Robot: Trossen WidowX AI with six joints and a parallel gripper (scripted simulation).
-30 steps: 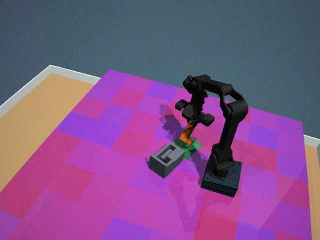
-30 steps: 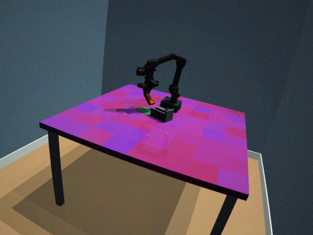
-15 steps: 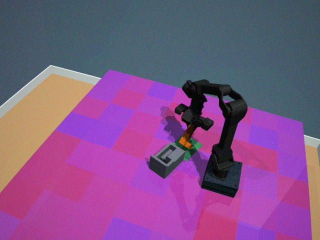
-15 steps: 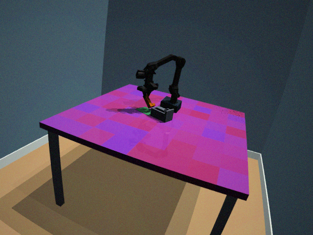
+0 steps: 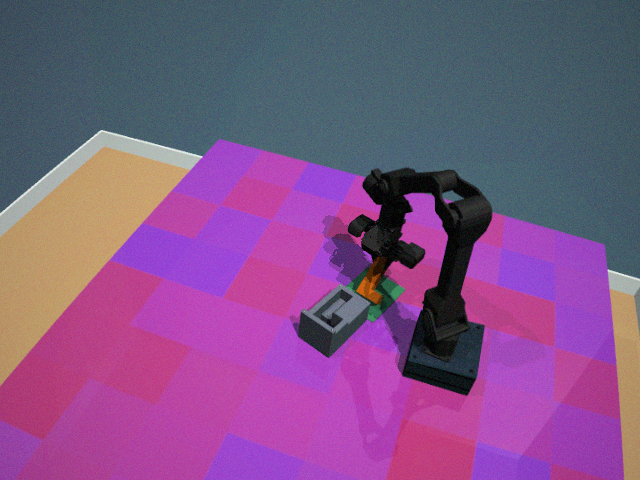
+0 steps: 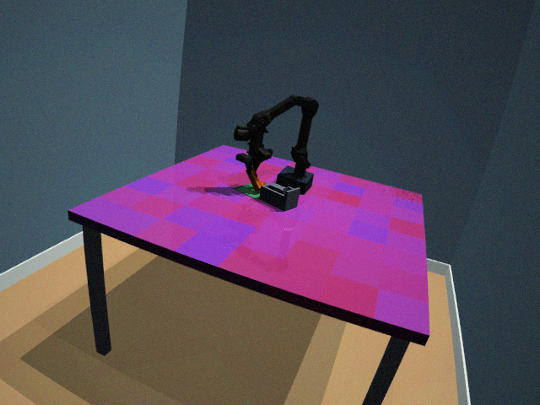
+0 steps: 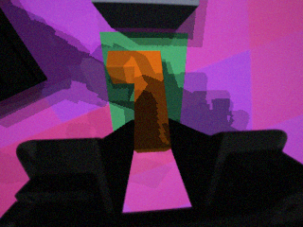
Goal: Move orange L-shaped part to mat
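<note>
The green mat is 100 mm below my gripper tip and 20 mm to the left of it. Round my gripper tip: orange L-shaped part 30 mm to the left, 30 mm below, 10 mm behind.
</note>
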